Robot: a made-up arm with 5 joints.
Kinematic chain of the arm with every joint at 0, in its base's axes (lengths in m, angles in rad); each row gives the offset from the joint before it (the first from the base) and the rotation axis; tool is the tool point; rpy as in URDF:
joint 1: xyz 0 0 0.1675 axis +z
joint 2: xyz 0 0 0 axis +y
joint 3: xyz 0.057 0 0.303 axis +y
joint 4: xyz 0.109 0 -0.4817 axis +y
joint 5: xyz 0.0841 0 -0.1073 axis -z
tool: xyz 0 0 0 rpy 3.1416 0 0
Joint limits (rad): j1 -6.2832..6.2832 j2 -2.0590..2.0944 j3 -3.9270..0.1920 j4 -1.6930..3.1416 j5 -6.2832..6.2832
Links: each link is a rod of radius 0.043 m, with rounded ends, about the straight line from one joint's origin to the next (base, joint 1, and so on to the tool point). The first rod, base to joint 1, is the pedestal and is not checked.
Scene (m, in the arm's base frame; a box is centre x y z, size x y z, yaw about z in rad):
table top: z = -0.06
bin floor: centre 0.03 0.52 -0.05 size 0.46 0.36 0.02 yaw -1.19
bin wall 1: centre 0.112 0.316 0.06 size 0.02 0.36 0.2 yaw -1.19
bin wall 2: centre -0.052 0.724 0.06 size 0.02 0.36 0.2 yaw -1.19
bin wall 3: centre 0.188 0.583 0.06 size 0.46 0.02 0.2 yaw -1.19
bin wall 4: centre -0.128 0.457 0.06 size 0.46 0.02 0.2 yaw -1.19
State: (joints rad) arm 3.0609 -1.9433 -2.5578 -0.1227 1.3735
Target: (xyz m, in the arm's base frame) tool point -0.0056 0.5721 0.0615
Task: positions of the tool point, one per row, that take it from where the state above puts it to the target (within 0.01 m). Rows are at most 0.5 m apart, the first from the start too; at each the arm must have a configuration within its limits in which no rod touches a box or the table.
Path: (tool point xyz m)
1: 0.8291 -0.2494 0.4601
2: 0.5415 -0.2984 0.8090
3: 0.1810 -0.1571 0.9862
4: -0.0976 0.1299 0.9522
5: -0.1999 0.4328 0.7299
6: -0.1365 0.6068 0.3971
7: -0.0056 0.5721 0.0615

